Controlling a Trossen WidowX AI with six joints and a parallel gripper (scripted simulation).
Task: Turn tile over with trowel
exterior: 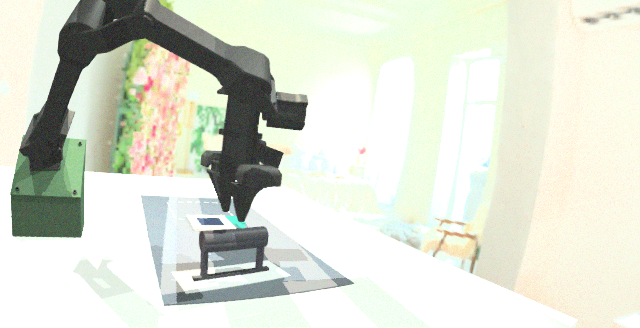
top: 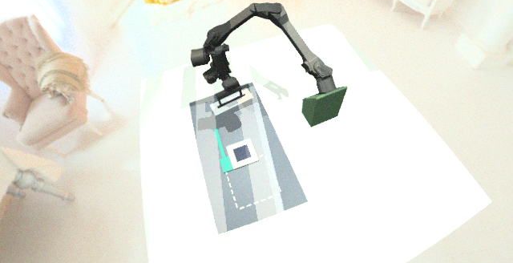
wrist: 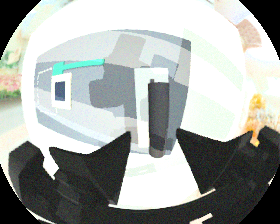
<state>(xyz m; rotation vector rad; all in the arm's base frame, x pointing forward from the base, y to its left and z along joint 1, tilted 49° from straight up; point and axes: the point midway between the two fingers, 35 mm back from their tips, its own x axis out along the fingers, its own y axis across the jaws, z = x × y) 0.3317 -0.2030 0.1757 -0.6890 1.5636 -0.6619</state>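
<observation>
Right now the trowel is 2 cm ahead of my gripper tip, 1 cm to the right of it and 7 cm below it. From my gripper tip the other things lie so: teal l-shaped strip 13 cm ahead, 23 cm to the left, 10 cm below; tile 6 cm ahead, 27 cm to the left, 10 cm below; grey mat 6 cm ahead, 22 cm to the left, 13 cm below.
</observation>
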